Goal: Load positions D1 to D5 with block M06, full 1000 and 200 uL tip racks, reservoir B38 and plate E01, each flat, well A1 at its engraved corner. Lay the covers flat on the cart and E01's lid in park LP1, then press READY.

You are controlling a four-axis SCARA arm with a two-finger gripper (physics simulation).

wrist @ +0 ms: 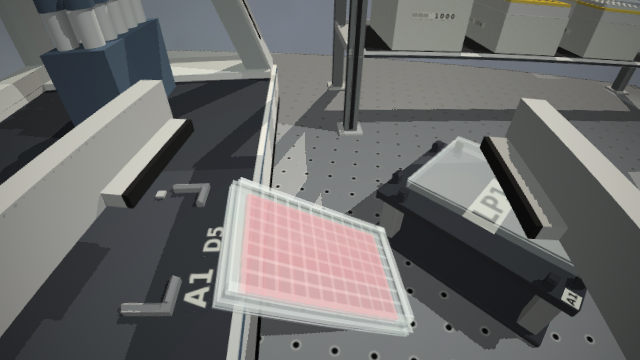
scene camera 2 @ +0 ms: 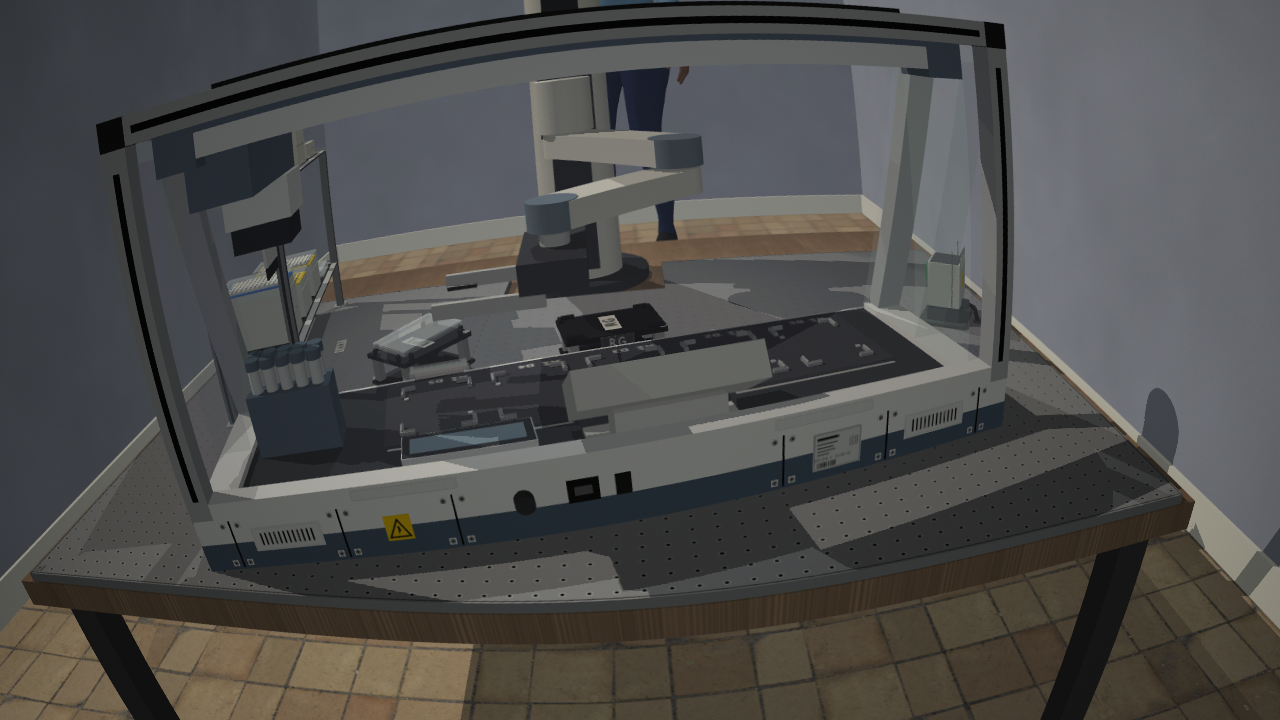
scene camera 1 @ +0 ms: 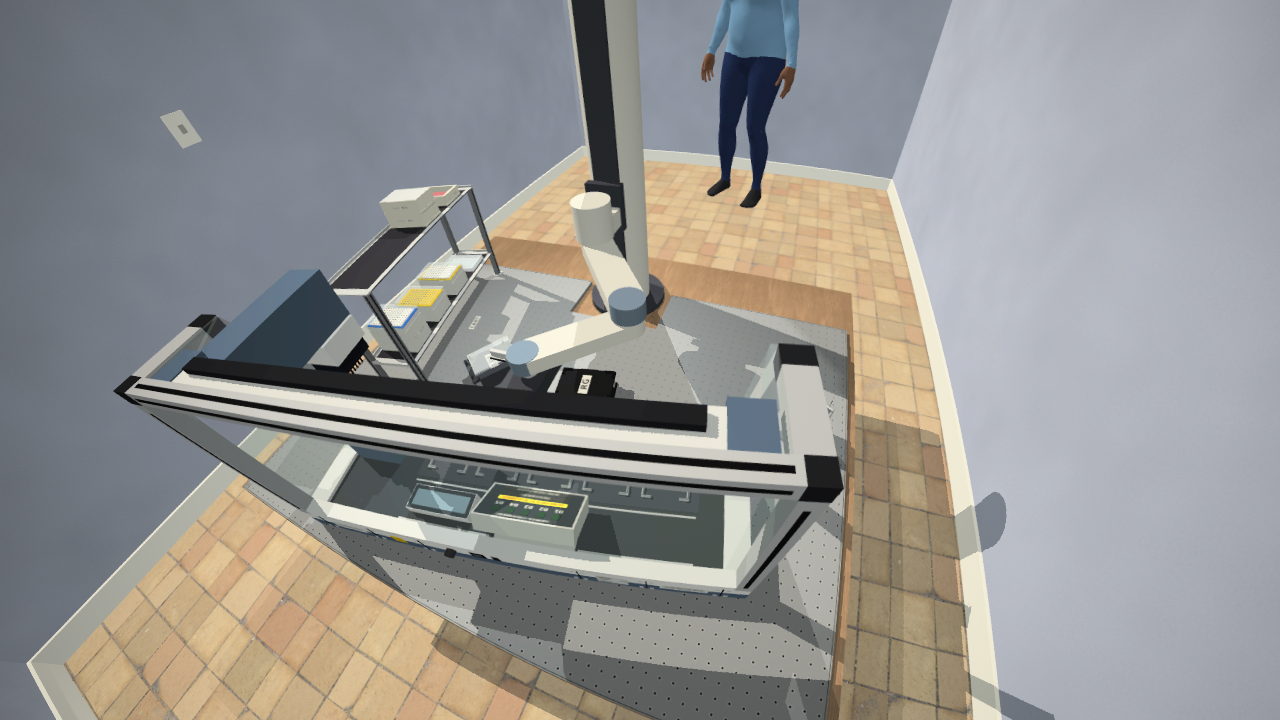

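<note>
My gripper (scene camera 2: 452, 294) (wrist: 334, 111) is open, fingers wide apart, with nothing between its pads. In the wrist view a clear-walled plate with pink wells (wrist: 315, 255) lies low between the fingers, across the sight of the deck edge beside D5; its support is hidden. A clear lid (wrist: 445, 162) rests on the dark LP1 stand (wrist: 450, 235), behind the right finger; I cannot tell whether it is level. Tip boxes, one with a blue rim marked 1000 (scene camera 1: 393, 331) (wrist: 425, 30) and two with yellow rims (scene camera 1: 422, 300) (scene camera 1: 440, 271), stand on the cart's lower shelf.
The black RG stand (scene camera 1: 583, 384) (scene camera 2: 644, 318) is behind the deck. A blue tube holder (scene camera 2: 295, 411) (wrist: 107, 70) stands at the deck's left end. The gantry crossbar (scene camera 1: 447, 429) spans above. A sloped control box (scene camera 1: 537, 514) and a screen (scene camera 1: 443, 499) are at the front; the cart post (wrist: 353, 75) is beyond LP1.
</note>
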